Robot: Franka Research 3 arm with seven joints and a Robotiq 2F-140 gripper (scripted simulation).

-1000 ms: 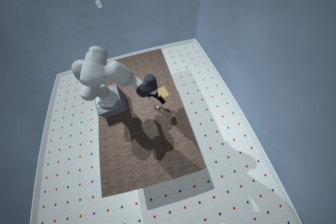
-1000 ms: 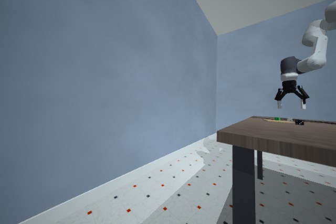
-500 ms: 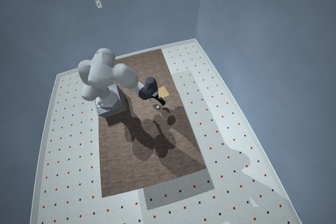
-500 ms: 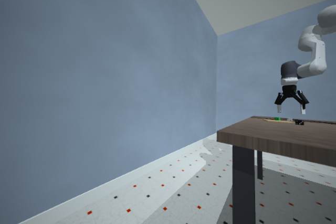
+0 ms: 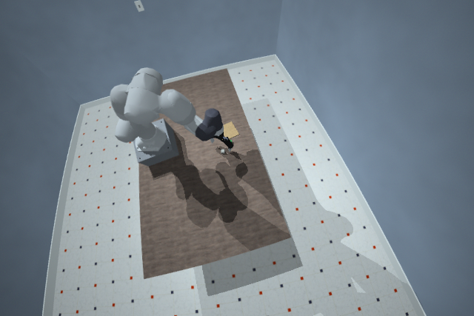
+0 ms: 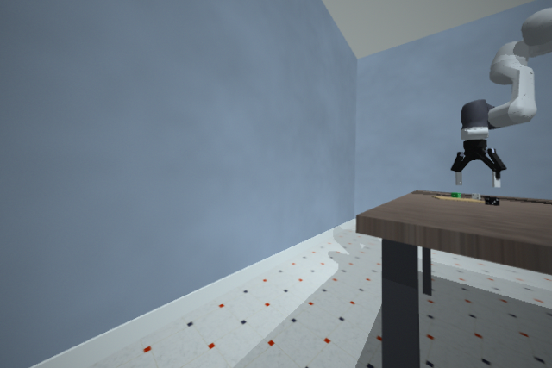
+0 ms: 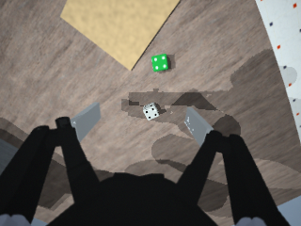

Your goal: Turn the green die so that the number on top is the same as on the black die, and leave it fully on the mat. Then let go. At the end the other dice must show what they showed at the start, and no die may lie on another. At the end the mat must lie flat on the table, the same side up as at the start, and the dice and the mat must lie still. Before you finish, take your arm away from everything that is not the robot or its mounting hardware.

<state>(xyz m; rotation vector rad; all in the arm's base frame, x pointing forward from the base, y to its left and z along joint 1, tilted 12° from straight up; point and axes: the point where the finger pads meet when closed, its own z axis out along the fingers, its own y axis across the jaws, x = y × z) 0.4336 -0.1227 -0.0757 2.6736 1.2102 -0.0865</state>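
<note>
The black die lies 270 mm to the left of my hand, 60 mm below it and 20 mm behind it. From my hand the other things lie so: green die: 70 mm ahead, 60 mm below, 40 mm to the left; then white die: 60 mm below, 20 mm to the right; then tan mat: 150 mm to the left, 70 mm below, 70 mm ahead.
</note>
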